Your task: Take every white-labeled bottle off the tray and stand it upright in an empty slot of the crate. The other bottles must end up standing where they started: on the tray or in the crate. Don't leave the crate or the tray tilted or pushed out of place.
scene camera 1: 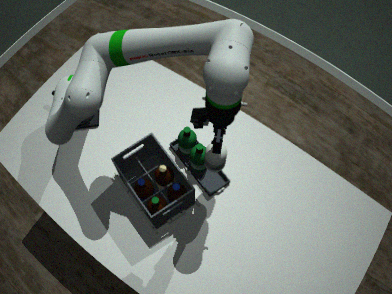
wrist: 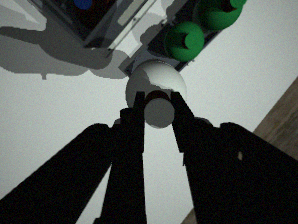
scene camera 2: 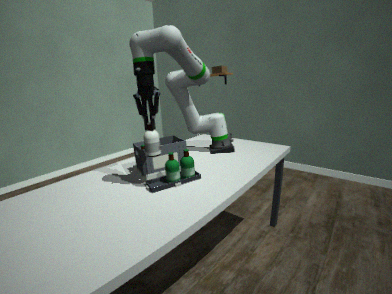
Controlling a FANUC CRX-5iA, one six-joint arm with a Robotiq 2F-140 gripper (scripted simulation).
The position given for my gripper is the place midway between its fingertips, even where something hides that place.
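Note:
Scene camera 2 shows my gripper [scene camera 2: 150, 129], and the wrist view shows my gripper too [wrist: 157, 104].

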